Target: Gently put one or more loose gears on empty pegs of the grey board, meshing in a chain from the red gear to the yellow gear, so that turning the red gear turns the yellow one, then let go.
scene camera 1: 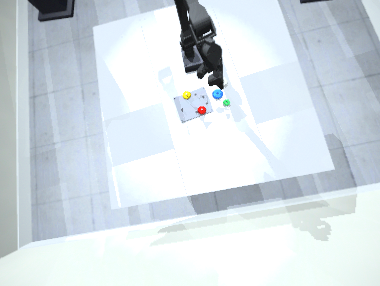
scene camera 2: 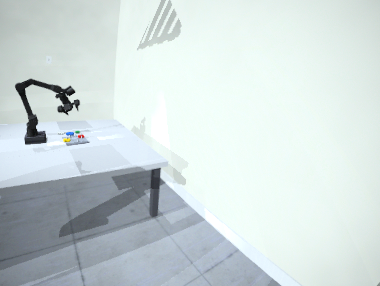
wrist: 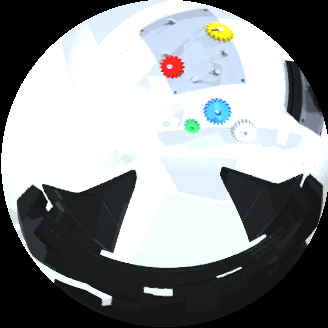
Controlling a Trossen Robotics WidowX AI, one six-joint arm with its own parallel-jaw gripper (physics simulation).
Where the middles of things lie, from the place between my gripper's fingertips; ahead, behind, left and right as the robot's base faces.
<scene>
The grey board (scene camera 1: 189,106) lies 190 mm below my hand, 160 mm to the right of it and 20 mm ahead of it.
</scene>
